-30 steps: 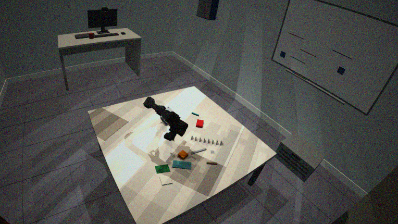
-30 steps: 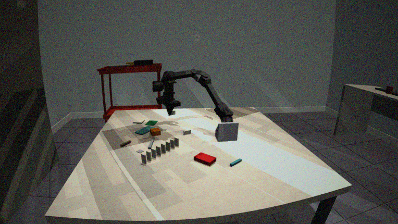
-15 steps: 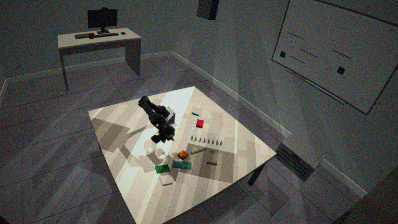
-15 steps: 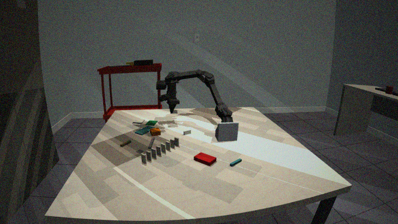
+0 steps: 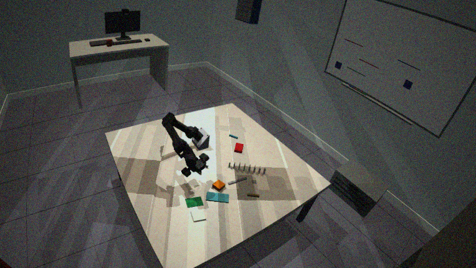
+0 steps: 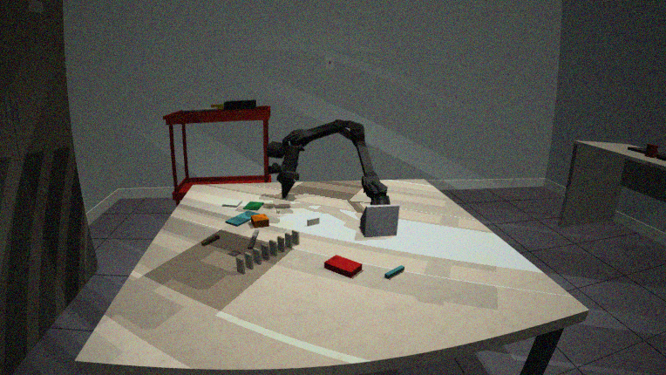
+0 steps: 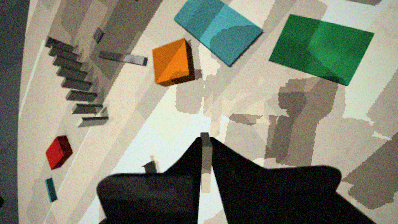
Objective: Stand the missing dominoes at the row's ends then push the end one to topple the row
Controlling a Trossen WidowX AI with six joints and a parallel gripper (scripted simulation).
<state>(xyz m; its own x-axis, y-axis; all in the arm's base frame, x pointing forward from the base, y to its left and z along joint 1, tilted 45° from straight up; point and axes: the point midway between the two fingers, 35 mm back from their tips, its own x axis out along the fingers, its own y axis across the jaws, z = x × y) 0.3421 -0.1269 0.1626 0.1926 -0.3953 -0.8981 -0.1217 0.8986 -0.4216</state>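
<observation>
Now: the orange block 100 mm ahead of my gripper tip, 80 mm to the left of it and 60 mm below it. The rest, counted from my gripper tip: teal card (170 mm ahead, 70 mm below, 30 mm to the left); long grey bar (220 mm to the left, 120 mm ahead, 70 mm below); green card (130 mm ahead, 120 mm to the right, 70 mm below).
</observation>
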